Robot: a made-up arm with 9 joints. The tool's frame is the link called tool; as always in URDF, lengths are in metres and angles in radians. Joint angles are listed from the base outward.
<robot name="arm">
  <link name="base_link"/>
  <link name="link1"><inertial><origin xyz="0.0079 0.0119 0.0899"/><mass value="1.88"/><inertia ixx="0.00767" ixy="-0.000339" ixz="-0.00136" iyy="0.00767" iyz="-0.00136" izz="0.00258"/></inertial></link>
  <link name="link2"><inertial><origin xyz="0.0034 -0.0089 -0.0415"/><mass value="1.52"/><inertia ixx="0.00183" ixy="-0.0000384" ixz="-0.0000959" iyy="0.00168" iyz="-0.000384" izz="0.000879"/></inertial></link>
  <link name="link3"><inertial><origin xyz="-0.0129 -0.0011 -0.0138"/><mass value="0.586"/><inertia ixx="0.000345" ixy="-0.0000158" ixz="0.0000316" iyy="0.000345" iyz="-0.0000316" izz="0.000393"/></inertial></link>
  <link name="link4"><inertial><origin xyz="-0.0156 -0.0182 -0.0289"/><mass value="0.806"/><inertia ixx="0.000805" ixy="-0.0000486" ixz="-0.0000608" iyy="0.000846" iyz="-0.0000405" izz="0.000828"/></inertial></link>
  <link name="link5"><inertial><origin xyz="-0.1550 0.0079 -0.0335"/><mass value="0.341"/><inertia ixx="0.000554" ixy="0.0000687" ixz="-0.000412" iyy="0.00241" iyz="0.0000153" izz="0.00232"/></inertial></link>
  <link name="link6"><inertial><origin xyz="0.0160 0.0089 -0.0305"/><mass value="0.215"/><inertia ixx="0.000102" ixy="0" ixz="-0.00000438" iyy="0.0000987" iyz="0" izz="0.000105"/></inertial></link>
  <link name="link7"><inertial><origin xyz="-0.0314 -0.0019 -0.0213"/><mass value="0.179"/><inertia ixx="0.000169" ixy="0" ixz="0" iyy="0.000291" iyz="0" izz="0.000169"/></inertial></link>
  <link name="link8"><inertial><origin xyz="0.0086 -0.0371 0.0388"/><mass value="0.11"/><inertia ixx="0.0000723" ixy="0" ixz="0" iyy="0.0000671" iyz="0.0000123" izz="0.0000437"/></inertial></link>
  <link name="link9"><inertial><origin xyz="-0.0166 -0.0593 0.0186"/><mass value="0.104"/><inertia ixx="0.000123" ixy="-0.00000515" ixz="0" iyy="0.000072" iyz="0.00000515" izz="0.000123"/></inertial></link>
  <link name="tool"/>
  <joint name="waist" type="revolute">
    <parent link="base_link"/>
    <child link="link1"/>
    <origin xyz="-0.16 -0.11 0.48"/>
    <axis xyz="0 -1 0"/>
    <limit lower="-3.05" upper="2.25"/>
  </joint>
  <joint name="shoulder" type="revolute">
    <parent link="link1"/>
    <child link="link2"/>
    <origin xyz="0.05 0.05 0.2"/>
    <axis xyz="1 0 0"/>
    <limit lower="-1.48" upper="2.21"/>
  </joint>
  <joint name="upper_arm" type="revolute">
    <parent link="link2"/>
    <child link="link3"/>
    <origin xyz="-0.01 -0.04 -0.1"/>
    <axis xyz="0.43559 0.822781 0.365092"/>
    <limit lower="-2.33" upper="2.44"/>
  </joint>
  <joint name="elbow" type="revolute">
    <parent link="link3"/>
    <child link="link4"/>
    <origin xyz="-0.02 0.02 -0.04"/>
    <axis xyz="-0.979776 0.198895 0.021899"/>
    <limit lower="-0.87" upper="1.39"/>
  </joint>
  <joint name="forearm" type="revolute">
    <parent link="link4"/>
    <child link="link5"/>
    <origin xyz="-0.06 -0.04 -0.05"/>
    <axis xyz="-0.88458 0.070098 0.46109"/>
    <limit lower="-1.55" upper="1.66"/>
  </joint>
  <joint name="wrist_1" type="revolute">
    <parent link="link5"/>
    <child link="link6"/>
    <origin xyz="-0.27 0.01 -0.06"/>
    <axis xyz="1 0 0"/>
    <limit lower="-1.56" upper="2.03"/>
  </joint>
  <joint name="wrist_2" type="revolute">
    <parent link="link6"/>
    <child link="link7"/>
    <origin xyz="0.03 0 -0.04"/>
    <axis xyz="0 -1 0"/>
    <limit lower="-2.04" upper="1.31"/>
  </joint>
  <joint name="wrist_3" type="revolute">
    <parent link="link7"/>
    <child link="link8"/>
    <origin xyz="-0.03 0 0"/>
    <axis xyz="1 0 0"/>
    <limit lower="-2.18" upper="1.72"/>
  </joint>
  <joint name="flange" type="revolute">
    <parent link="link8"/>
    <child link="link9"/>
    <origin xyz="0 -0.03 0.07"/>
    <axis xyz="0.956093 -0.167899 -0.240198"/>
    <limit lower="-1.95" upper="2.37"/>
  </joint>
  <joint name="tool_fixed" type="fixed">
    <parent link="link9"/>
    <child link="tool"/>
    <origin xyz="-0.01 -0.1 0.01" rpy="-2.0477 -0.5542 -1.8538"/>
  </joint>
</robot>
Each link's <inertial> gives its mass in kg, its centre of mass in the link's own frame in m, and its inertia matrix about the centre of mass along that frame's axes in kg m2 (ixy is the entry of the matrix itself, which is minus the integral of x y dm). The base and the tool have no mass. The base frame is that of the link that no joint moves.
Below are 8 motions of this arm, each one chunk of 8 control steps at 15 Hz.
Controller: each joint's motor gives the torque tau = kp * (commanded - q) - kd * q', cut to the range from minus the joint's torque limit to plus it. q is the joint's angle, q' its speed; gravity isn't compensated. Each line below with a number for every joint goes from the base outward.
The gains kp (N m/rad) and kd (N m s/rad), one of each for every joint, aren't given. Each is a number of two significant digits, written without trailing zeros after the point. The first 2 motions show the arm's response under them.
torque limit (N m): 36 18 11 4.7 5.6 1.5 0.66 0.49 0.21
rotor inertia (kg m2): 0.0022 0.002 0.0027 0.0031 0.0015 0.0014 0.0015 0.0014 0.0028
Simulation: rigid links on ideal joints. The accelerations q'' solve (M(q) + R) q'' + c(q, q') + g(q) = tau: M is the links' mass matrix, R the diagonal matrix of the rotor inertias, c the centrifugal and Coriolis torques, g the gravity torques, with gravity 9.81 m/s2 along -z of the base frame. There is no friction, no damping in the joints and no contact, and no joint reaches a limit. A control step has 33 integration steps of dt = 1/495 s. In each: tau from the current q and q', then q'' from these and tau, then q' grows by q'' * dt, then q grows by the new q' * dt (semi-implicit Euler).
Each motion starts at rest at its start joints. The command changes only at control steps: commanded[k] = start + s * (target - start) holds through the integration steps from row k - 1 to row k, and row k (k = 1, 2, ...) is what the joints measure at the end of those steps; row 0 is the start. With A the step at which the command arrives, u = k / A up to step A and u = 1 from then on. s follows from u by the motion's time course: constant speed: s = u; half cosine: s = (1 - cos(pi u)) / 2; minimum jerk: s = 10 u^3 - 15 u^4 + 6 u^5; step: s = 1 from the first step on.
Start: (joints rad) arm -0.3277 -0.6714 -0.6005 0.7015 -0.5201 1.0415 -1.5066 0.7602 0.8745
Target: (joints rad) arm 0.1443 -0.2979 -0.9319 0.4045 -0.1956 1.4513 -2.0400 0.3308 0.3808
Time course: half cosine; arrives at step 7
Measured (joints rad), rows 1 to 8:
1: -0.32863 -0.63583 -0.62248 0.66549 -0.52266 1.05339 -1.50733 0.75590 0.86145
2: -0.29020 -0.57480 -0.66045 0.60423 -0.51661 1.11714 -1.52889 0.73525 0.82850
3: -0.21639 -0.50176 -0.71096 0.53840 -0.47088 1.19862 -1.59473 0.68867 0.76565
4: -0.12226 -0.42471 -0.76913 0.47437 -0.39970 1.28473 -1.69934 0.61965 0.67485
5: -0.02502 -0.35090 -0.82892 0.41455 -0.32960 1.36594 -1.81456 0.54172 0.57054
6: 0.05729 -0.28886 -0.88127 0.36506 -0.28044 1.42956 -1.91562 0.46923 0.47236
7: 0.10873 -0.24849 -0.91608 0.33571 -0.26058 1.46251 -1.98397 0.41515 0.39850
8: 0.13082 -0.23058 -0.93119 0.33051 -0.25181 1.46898 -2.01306 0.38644 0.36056
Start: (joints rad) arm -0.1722 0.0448 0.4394 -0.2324 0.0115 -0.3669 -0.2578 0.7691 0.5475
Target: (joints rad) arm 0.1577 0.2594 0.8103 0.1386 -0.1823 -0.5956 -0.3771 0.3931 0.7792
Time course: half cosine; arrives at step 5
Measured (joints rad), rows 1 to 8:
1: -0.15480 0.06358 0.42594 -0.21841 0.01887 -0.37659 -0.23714 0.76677 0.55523
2: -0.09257 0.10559 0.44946 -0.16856 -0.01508 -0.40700 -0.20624 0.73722 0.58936
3: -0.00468 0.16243 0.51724 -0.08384 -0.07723 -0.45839 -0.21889 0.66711 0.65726
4: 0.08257 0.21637 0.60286 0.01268 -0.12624 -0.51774 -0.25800 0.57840 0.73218
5: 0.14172 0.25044 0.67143 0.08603 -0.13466 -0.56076 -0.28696 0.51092 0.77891
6: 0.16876 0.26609 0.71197 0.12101 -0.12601 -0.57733 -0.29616 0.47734 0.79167
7: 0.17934 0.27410 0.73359 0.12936 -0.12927 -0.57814 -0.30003 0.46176 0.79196
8: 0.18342 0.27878 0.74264 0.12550 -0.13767 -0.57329 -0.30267 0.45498 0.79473
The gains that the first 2 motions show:
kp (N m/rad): 98 45 35 14 16 4.4 1.6 2.1 0.74
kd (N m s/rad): 8.1 4.1 3.5 0.86 0.8 0.21 0.095 0.19 0.073
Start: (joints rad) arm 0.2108 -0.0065 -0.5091 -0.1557 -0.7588 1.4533 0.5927 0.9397 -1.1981
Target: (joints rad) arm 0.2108 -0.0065 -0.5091 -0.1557 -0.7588 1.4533 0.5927 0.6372 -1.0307
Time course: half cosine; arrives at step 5
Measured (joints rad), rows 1 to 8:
1: 0.21170 0.00053 -0.51812 -0.15224 -0.72235 1.43141 0.57807 0.91274 -1.18785
2: 0.21432 -0.00271 -0.53178 -0.13928 -0.69381 1.39746 0.55233 0.84543 -1.17354
3: 0.21593 -0.00933 -0.54079 -0.13007 -0.68000 1.38456 0.53901 0.76140 -1.14851
4: 0.21625 -0.01249 -0.54396 -0.12819 -0.67863 1.38625 0.53754 0.68384 -1.11208
5: 0.21588 -0.01146 -0.54345 -0.13110 -0.68359 1.39326 0.54313 0.63543 -1.07756
6: 0.21545 -0.00857 -0.54186 -0.13515 -0.68942 1.40011 0.55037 0.61702 -1.05443
7: 0.21521 -0.00603 -0.54070 -0.13799 -0.69308 1.40426 0.55519 0.61189 -1.04150
8: 0.21515 -0.00488 -0.54024 -0.13877 -0.69379 1.40515 0.55629 0.61005 -1.03595

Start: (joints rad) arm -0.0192 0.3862 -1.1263 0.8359 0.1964 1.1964 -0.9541 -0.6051 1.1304
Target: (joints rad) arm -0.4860 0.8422 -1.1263 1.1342 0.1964 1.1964 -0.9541 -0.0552 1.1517
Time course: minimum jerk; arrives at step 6
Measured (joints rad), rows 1 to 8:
1: -0.03285 0.38908 -1.13649 0.80187 0.17301 1.19397 -0.92309 -0.58049 1.14291
2: -0.07771 0.41556 -1.16061 0.77961 0.13469 1.19966 -0.89777 -0.50209 1.16778
3: -0.17214 0.48805 -1.18222 0.81069 0.11140 1.20573 -0.88900 -0.37085 1.18598
4: -0.29575 0.59601 -1.18862 0.89069 0.11232 1.20946 -0.87790 -0.22230 1.19406
5: -0.40484 0.70262 -1.18074 0.98398 0.13104 1.20920 -0.87263 -0.11008 1.19869
6: -0.46872 0.77206 -1.16947 1.04968 0.15170 1.20612 -0.89211 -0.06347 1.20105
7: -0.49679 0.79865 -1.16521 1.06672 0.15457 1.20441 -0.92043 -0.05069 1.19476
8: -0.50578 0.79960 -1.16956 1.04933 0.14003 1.20733 -0.93168 -0.04183 1.18311

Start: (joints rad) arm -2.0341 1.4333 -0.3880 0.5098 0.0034 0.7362 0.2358 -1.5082 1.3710
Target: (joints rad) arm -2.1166 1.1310 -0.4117 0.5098 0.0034 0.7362 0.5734 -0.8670 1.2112
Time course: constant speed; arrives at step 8
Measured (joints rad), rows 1 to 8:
1: -2.07060 1.42876 -0.39998 0.49881 -0.01163 0.74149 0.24707 -1.47327 1.36460
2: -2.10273 1.42476 -0.41705 0.46927 -0.05476 0.76037 0.29341 -1.43081 1.35040
3: -2.12313 1.41091 -0.43321 0.44385 -0.08297 0.76916 0.36707 -1.37379 1.34441
4: -2.13606 1.38426 -0.44336 0.43471 -0.08951 0.77039 0.43132 -1.30368 1.34373
5: -2.14470 1.34783 -0.44753 0.43819 -0.08249 0.76844 0.47581 -1.22428 1.33805
6: -2.15167 1.30655 -0.44814 0.44681 -0.07171 0.76606 0.50933 -1.14060 1.32357
7: -2.15869 1.26452 -0.44757 0.45508 -0.06332 0.76497 0.54177 -1.05640 1.30304
8: -2.16635 1.22379 -0.44732 0.46057 -0.05913 0.76560 0.57802 -0.97323 1.28112

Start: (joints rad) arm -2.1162 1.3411 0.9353 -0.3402 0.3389 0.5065 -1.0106 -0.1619 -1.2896
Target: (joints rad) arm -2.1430 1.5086 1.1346 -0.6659 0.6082 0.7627 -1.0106 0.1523 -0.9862
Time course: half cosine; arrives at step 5
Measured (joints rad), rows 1 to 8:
1: -2.14905 1.36131 0.94900 -0.35264 0.35622 0.52327 -1.03233 -0.17096 -1.28534
2: -2.17572 1.39477 0.97606 -0.43602 0.39208 0.58098 -1.06607 -0.15081 -1.26993
3: -2.19337 1.44046 1.01515 -0.54802 0.45739 0.65888 -1.08394 -0.08700 -1.22014
4: -2.20524 1.48555 1.05735 -0.64551 0.52546 0.72756 -1.09389 -0.00976 -1.14508
5: -2.21215 1.51563 1.08799 -0.70148 0.56210 0.76393 -1.10461 0.04639 -1.07861
6: -2.21515 1.52913 1.10474 -0.72029 0.57053 0.77234 -1.10952 0.07055 -1.04525
7: -2.21586 1.53458 1.11453 -0.72316 0.57393 0.77196 -1.10490 0.07677 -1.03984
8: -2.21549 1.53685 1.12007 -0.72038 0.57715 0.76995 -1.09886 0.07743 -1.04471

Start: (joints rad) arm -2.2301 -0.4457 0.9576 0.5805 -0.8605 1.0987 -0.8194 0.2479 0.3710
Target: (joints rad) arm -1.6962 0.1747 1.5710 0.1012 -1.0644 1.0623 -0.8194 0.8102 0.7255
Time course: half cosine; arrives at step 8
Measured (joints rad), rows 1 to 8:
1: -2.24952 -0.44680 0.98826 0.58314 -0.87418 1.10235 -0.83152 0.24010 0.37044
2: -2.24380 -0.41679 1.06414 0.55208 -0.89687 1.10307 -0.83536 0.24892 0.39186
3: -2.19330 -0.34836 1.15275 0.47937 -0.93816 1.10539 -0.82841 0.30878 0.44041
4: -2.10946 -0.25108 1.24588 0.37538 -0.99781 1.11493 -0.81312 0.41709 0.50893
5: -2.01319 -0.14091 1.34361 0.26431 -1.05843 1.12484 -0.78895 0.54930 0.58754
6: -1.92364 -0.03311 1.44327 0.16887 -1.10338 1.12670 -0.76533 0.67457 0.66701
7: -1.85371 0.05805 1.53179 0.10158 -1.12900 1.12221 -0.75757 0.77007 0.73830
8: -1.81249 0.11830 1.59226 0.06831 -1.13854 1.11728 -0.76486 0.82492 0.79095

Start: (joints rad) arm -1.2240 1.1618 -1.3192 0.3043 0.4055 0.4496 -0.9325 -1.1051 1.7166
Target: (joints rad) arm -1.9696 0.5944 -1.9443 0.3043 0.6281 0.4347 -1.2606 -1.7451 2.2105
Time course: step
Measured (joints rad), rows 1 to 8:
1: -1.63616 1.04194 -1.61895 0.27851 0.44576 0.49509 -1.11419 -1.45467 1.86643
2: -1.85586 0.81648 -1.81633 0.16849 0.47490 0.44931 -1.23018 -1.65747 2.07589
3: -1.93802 0.63652 -1.93013 0.11886 0.52352 0.41819 -1.22884 -1.71877 2.21968
4: -1.96791 0.55213 -1.98467 0.11645 0.54378 0.41674 -1.25139 -1.73371 2.26420
5: -1.97739 0.53999 -2.00174 0.13650 0.54264 0.43107 -1.27779 -1.73793 2.25112
6: -1.98091 0.55890 -1.99984 0.16660 0.54287 0.44407 -1.28914 -1.74140 2.22649
7: -1.98341 0.58156 -1.99184 0.19570 0.54946 0.45067 -1.29237 -1.74404 2.20812
8: -1.98541 0.59722 -1.98485 0.21522 0.55645 0.45281 -1.29452 -1.74524 2.19691

